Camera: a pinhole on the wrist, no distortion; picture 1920 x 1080 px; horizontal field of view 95.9 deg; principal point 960.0 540.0 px. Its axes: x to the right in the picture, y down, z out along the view. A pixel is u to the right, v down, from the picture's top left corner.
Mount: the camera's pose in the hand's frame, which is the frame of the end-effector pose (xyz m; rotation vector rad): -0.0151 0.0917 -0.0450 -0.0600 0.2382 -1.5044
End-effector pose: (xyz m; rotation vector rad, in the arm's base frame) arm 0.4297 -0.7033 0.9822 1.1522 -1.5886 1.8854
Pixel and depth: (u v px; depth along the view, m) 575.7 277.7 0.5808
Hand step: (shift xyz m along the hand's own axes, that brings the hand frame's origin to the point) -0.0877 0.2725 0.5849
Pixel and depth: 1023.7 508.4 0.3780
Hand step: 0.0457 0.0224 0.3229
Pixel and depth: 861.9 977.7 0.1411
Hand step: 0.0813 0.0973 0.0812
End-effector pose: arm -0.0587 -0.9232 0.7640 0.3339 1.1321 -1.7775
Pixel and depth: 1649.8 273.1 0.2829
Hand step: -0.0351 -0.1684 0.2203
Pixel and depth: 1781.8 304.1 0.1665
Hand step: -0.0198 -0.0861 0.1070
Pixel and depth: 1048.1 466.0 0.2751
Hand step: 0.0163 0.0327 0.2243
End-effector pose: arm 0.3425 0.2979 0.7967 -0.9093 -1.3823 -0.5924
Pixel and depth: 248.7 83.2 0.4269
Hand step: -0.1702 0.3778 0.4551
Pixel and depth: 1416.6 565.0 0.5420
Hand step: 0.1186 -0.2490 0.4466
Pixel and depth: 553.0 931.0 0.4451
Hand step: 0.2578 0.2652 0.3765
